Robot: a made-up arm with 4 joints. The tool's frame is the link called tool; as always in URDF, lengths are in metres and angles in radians.
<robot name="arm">
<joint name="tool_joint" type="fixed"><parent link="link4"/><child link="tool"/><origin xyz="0.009 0.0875 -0.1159" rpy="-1.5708 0 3.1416"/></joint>
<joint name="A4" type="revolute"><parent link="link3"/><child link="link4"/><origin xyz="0.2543 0.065 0.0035" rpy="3.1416 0 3.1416"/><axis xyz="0 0 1"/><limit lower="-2.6" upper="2.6"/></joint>
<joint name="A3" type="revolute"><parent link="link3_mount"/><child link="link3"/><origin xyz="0.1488 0.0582 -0.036" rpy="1.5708 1.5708 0"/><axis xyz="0 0 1"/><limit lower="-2.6" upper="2.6"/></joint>
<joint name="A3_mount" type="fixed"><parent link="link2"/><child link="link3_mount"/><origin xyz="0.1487 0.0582 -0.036"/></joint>
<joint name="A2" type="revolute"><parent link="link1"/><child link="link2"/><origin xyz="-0.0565 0.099 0.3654" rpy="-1.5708 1.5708 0"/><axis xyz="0 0 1"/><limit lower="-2.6" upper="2.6"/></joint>
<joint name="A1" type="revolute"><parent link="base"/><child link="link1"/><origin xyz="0 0 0.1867" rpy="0 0 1.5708"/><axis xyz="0 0 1"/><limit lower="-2.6" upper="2.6"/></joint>
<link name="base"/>
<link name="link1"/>
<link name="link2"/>
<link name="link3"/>
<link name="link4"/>
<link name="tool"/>
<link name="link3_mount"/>
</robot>
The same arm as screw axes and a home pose.
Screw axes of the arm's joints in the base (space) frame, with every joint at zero. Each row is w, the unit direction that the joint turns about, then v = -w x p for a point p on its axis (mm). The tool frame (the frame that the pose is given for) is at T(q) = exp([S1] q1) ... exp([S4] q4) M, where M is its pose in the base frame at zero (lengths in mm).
S1: w 0 0 1 v 0 0 0
S2: w -1 0 0 v 0 -552.1 -56.5
S3: w 0 1 0 v -254.6 0 -27
S4: w 0 -1 0 v 189.6 0 -227.3
M: xyz 218.3 -53.5 102.1 (mm) rpy 0 0 0 (rad, as in URDF)
Joint limits (rad, base to tool): -2.6..2.6 -2.6..2.6 -2.6..2.6 -2.6..2.6

